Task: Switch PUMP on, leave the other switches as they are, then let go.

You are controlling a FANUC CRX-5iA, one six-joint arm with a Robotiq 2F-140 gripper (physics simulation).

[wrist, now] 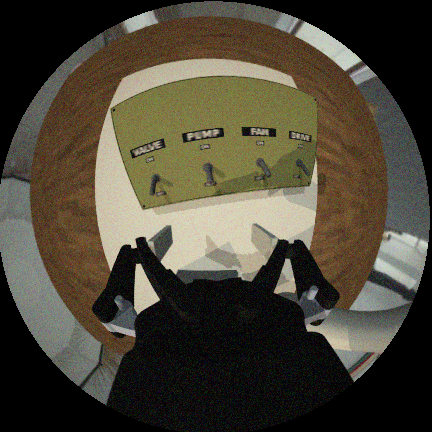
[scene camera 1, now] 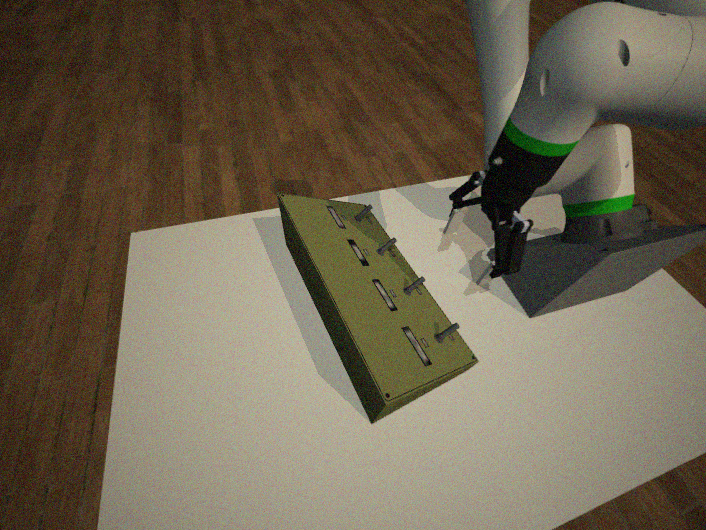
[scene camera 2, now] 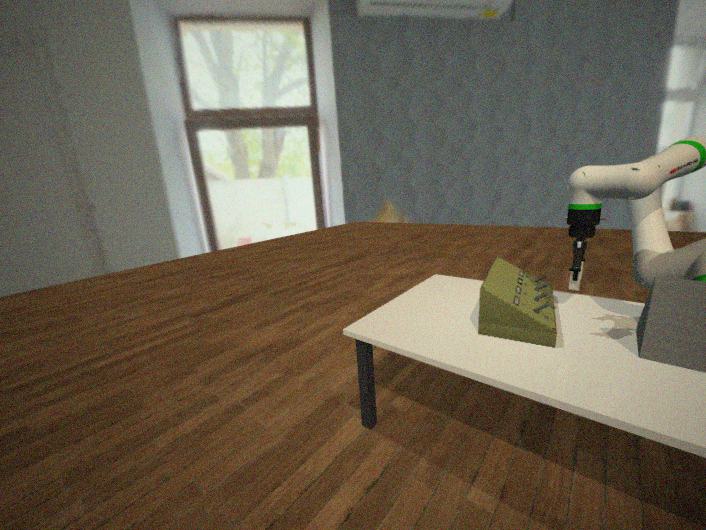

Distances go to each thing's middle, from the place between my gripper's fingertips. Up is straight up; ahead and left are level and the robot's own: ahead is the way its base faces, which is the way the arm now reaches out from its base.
Labels:
My hand is 200 mm short of the olive sloped switch panel (scene camera 1: 387,337), 50 mm to the left of it and 100 mm above it.

